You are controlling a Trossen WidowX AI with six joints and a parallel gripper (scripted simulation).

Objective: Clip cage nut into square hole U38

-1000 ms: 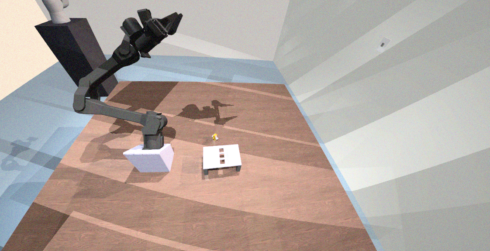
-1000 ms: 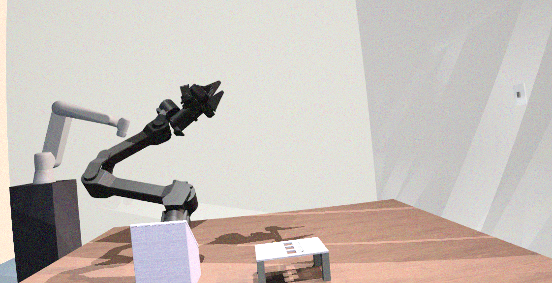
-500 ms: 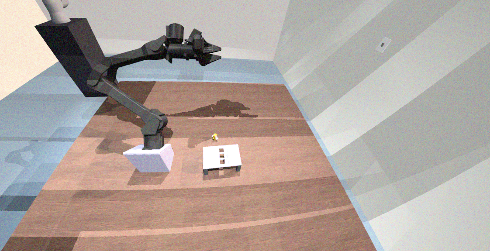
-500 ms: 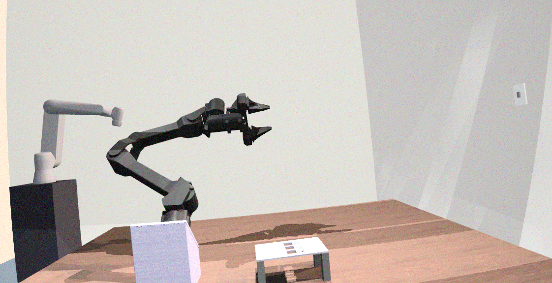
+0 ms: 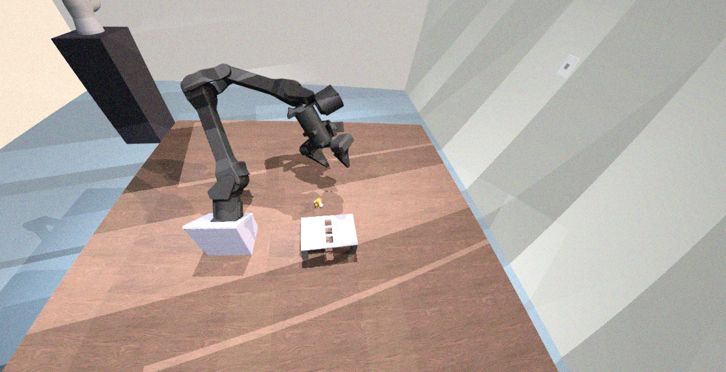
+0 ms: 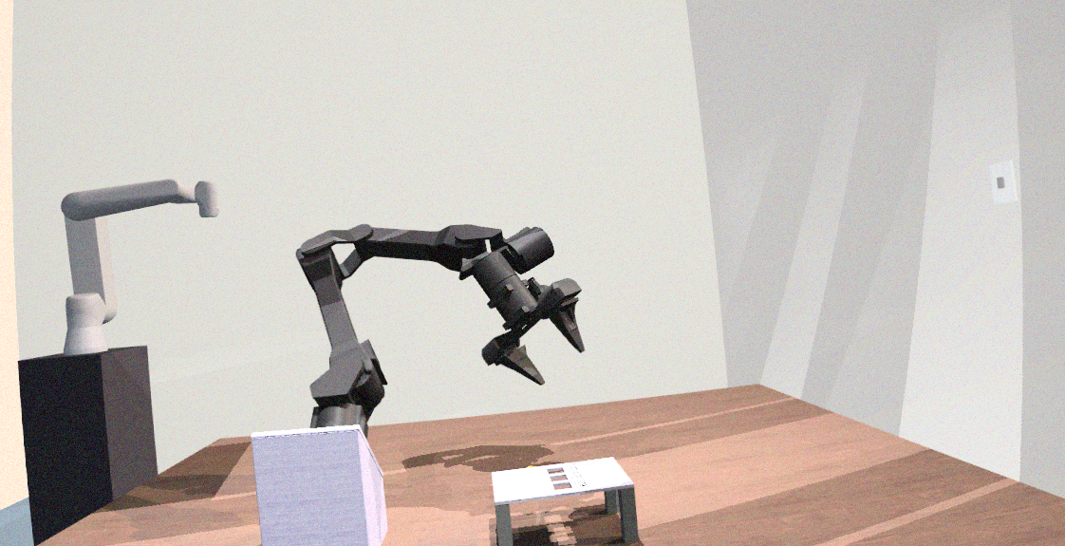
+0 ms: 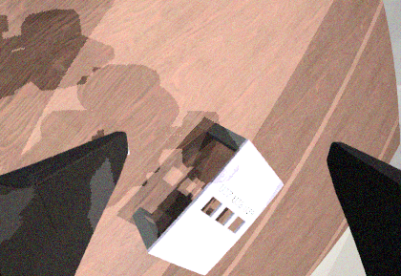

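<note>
The cage nut lies 6 cm behind my gripper tip, 2 cm to the right of it and 15 cm below it.
</note>
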